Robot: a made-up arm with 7 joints.
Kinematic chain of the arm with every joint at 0, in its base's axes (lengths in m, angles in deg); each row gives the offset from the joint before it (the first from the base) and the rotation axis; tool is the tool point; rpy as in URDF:
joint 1: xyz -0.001 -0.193 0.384 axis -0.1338 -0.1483 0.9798
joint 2: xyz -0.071 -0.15 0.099 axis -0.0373 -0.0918 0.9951
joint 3: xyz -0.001 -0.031 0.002 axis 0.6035 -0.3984 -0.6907
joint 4: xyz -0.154 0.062 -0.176 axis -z
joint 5: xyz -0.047 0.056 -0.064 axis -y
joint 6: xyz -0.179 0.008 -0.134 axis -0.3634 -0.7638 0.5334
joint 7: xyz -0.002 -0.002 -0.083 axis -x
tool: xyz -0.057 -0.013 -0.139 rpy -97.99 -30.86 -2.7
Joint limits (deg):
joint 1: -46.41..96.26
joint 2: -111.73..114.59
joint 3: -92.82..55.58
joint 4: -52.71..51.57
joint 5: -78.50..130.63
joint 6: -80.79..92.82
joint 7: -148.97..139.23
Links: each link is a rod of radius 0.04 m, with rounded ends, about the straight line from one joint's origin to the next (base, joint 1, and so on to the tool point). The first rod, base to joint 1, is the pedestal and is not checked.
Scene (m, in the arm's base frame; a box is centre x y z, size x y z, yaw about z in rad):
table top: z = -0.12
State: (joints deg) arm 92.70 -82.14 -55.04 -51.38 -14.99 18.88 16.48
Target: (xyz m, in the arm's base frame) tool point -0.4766 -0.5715 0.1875
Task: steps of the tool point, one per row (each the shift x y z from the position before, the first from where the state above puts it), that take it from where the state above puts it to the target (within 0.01 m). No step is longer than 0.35 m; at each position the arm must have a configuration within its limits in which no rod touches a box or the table.
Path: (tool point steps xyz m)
1: -0.3140 0.1011 -0.0996
2: -0.2180 0.2454 -0.0759

